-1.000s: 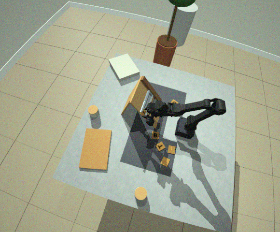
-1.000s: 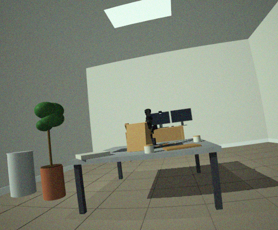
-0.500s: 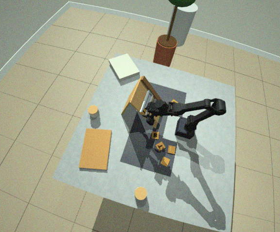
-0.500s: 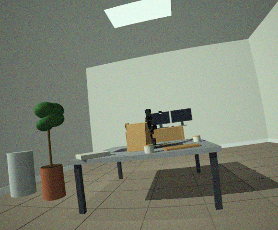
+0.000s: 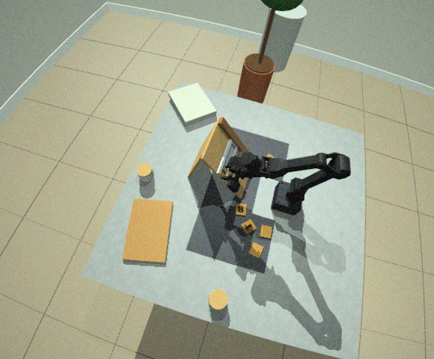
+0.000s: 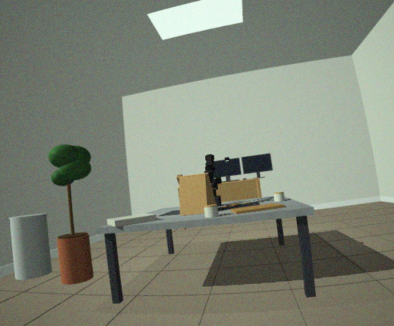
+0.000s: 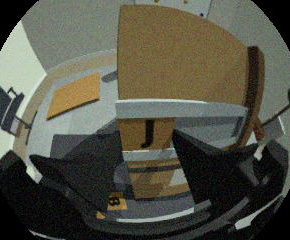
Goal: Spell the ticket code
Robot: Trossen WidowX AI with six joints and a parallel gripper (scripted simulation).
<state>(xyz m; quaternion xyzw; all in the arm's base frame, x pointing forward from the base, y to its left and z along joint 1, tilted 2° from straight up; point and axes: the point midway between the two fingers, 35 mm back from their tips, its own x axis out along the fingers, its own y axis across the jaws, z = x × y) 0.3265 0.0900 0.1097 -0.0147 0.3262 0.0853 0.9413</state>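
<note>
Right now the ticket is 40 mm behind my gripper tip, 100 mm to the right of it and 90 mm below it. Also, from my gripper tip: flat orange panel (190 mm ahead, 380 mm to the left, 160 mm below); then dark mat (150 mm behind, 60 mm to the right, 170 mm below); then letter tile (right at my gripper tip).
</note>
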